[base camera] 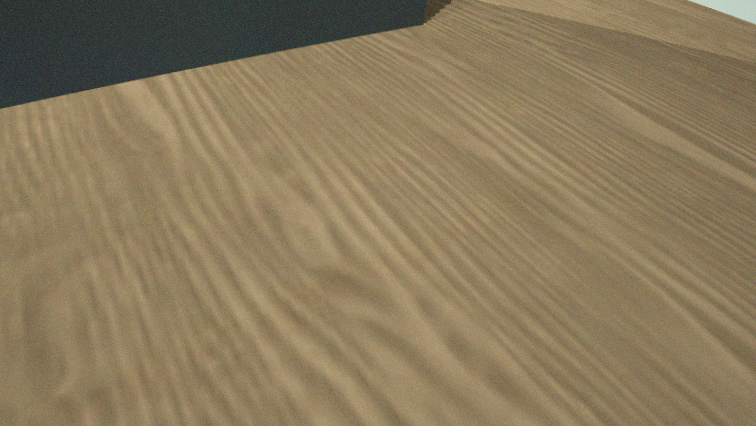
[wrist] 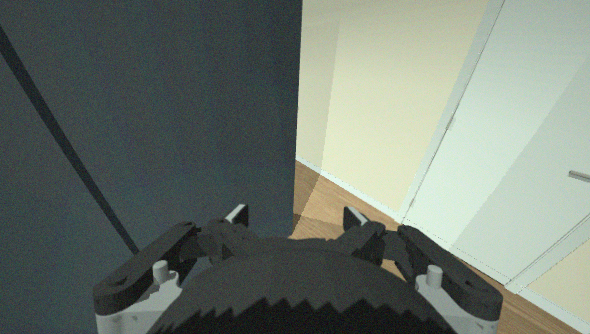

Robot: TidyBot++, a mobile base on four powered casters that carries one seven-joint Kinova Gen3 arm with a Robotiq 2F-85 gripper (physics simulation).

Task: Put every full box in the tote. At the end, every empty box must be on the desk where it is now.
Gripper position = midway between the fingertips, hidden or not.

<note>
In view: my gripper [wrist: 295, 216] and a white door [wrist: 496, 186].
</note>
